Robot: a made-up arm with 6 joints. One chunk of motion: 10 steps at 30 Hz.
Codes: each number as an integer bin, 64 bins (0 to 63) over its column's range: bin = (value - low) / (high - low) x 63, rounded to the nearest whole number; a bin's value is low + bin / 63 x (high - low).
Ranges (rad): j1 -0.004..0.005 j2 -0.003..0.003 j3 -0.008..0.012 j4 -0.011..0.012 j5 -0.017..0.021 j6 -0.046..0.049
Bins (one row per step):
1: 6 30 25 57 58 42
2: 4 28 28 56 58 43
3: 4 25 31 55 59 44
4: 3 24 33 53 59 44
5: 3 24 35 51 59 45
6: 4 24 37 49 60 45
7: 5 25 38 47 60 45
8: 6 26 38 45 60 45
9: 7 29 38 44 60 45
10: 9 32 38 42 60 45
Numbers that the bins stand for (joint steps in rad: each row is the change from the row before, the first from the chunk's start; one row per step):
1: -0.00314 -0.00014 -0.00006 0.00981 0.01798 0.01733
2: -0.00343 -0.00033 0.00089 0.00944 0.01798 0.01884
3: -0.00343 -0.00062 0.00184 0.00908 0.01859 0.02035
4: -0.00357 -0.00071 0.00248 0.00835 0.01859 0.02035
5: -0.00357 -0.00071 0.00311 0.00762 0.01859 0.02186
6: -0.00343 -0.00071 0.00375 0.00689 0.01919 0.02186
7: -0.00329 -0.00062 0.00406 0.00616 0.01919 0.02186
8: -0.00314 -0.00052 0.00406 0.00543 0.01919 0.02186
9: -0.00300 -0.00024 0.00406 0.00506 0.01919 0.02186
10: -0.00271 0.00005 0.00406 0.00433 0.01919 0.02186

